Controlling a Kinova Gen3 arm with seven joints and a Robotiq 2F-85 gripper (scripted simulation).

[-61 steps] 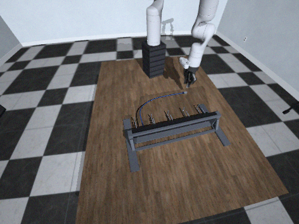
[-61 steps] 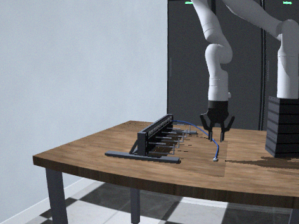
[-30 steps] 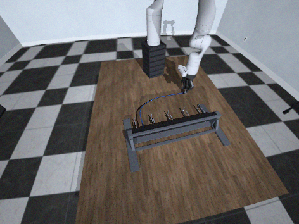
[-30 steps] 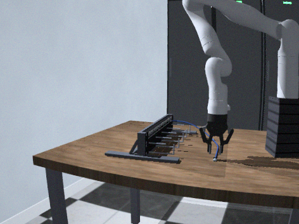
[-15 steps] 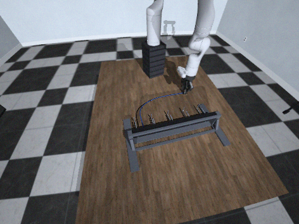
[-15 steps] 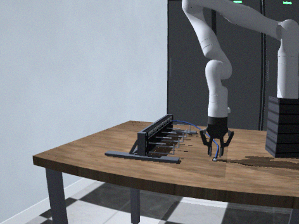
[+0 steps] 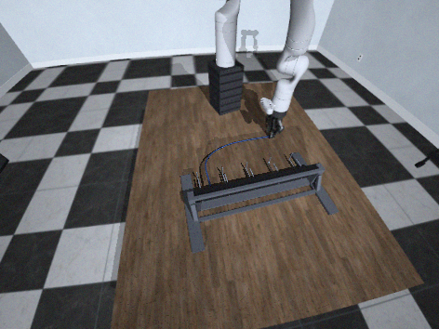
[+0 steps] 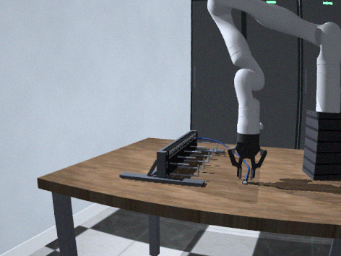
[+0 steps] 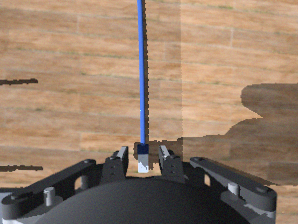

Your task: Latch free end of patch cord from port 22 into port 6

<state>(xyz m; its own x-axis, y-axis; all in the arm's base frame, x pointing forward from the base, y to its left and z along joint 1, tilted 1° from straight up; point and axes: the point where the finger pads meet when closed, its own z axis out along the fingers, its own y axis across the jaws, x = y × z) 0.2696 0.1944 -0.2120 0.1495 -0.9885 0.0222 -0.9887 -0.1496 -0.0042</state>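
Right now my hand is 1 cm to the right of the plug and 3 cm above it.
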